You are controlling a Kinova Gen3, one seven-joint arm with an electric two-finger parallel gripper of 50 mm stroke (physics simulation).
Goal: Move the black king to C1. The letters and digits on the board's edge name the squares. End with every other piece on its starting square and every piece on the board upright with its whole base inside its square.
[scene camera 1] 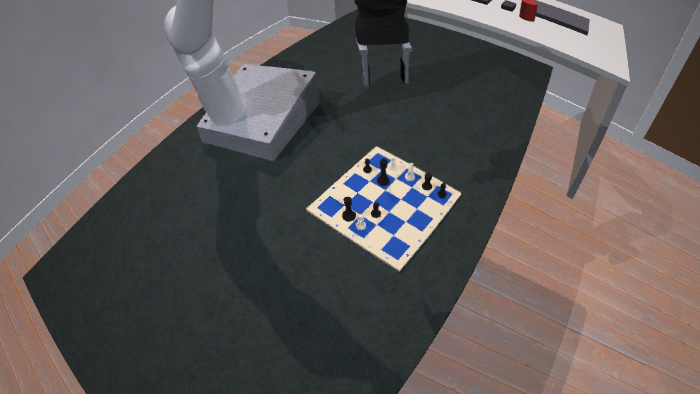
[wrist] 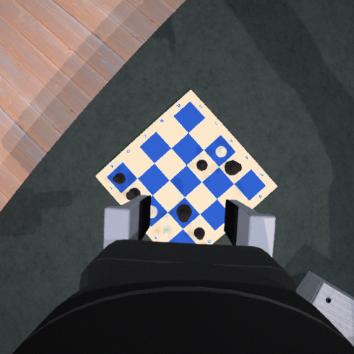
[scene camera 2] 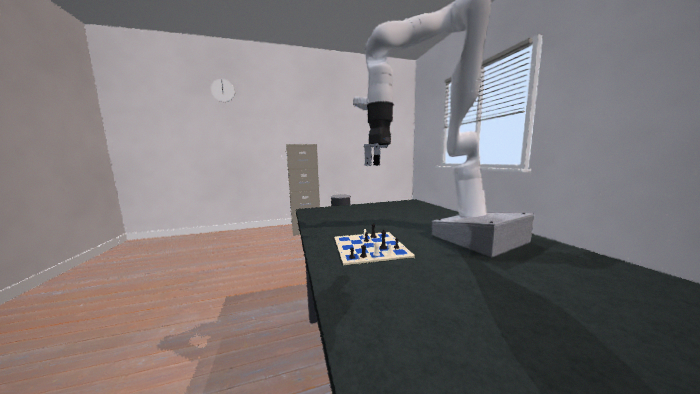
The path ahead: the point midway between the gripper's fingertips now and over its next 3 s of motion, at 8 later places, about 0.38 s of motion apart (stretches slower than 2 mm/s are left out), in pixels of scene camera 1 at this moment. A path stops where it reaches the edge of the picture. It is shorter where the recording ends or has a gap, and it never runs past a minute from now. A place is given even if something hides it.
My gripper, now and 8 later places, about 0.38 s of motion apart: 385, 80; 378, 66; 366, 12; 369, 8; 368, 47; 373, 83; 372, 92; 373, 91; 372, 91
